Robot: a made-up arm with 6 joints. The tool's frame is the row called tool.
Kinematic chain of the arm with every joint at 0, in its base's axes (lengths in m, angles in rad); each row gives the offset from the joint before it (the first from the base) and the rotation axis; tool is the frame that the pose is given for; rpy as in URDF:
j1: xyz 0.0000 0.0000 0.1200 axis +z
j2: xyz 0.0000 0.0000 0.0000 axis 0.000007 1 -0.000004
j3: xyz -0.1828 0.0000 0.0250 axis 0.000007 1 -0.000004
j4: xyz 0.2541 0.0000 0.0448 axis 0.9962 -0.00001 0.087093
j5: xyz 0.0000 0.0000 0.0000 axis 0.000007 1 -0.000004
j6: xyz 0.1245 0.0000 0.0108 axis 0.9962 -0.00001 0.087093
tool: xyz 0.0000 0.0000 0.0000 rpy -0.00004 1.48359 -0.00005
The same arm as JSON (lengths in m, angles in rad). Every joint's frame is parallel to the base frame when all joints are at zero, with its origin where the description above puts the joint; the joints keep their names.
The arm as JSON. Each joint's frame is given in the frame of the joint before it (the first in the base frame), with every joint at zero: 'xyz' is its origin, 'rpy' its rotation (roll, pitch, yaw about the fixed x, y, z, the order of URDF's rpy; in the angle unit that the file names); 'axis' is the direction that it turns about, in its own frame. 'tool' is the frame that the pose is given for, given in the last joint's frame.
{"units": {"length": "m", "angle": "rad"}, "joints": [{"name": "j1", "type": "revolute", "origin": {"xyz": [0.0, 0.0, 0.12], "rpy": [0.0, 0.0, 0.0]}, "axis": "+z"}, {"name": "j2", "type": "revolute", "origin": {"xyz": [0.0, 0.0, 0.0], "rpy": [0.0, 0.0, 0.0]}, "axis": "+y"}, {"name": "j3", "type": "revolute", "origin": {"xyz": [-0.1828, 0.0, 0.025], "rpy": [0.0, 0.0, 0.0]}, "axis": "+y"}, {"name": "j4", "type": "revolute", "origin": {"xyz": [0.2541, 0.0, 0.0448], "rpy": [0.0, 0.0, 0.0]}, "axis": [0.9962, 0.0, 0.0871]}, {"name": "j5", "type": "revolute", "origin": {"xyz": [0.0, 0.0, 0.0], "rpy": [0.0, 0.0, 0.0]}, "axis": "+y"}, {"name": "j6", "type": "revolute", "origin": {"xyz": [0.1245, 0.0, 0.0108], "rpy": [0.0, 0.0, 0.0]}, "axis": [0.9962, 0.0, 0.0871]}], "tool": {"origin": {"xyz": [0.0, 0.0, 0.0], "rpy": [0.0, 1.4836, -0.0001]}}}
